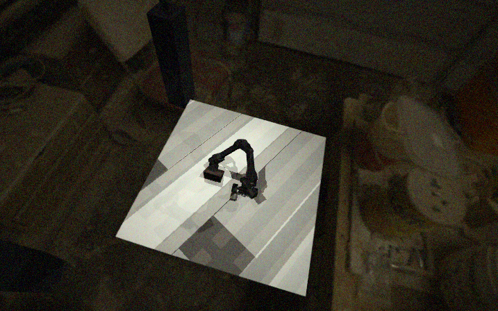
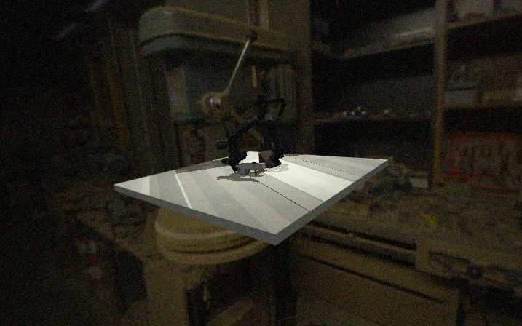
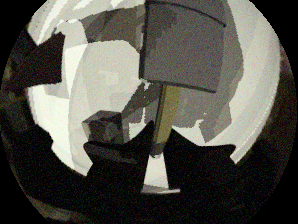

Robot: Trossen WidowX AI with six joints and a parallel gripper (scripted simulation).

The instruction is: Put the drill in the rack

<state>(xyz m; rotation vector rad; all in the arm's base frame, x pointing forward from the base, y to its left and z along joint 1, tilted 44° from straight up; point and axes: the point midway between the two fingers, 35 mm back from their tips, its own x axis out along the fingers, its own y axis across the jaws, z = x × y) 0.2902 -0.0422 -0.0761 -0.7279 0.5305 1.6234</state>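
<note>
Right now my gripper tip is 1 cm past the yellowish drill, 4 cm to the right of it and 4 cm below it. From my gripper tip the other things lie so: dark grey housing block 2 cm behind, 14 cm to the left, 4 cm above.
</note>
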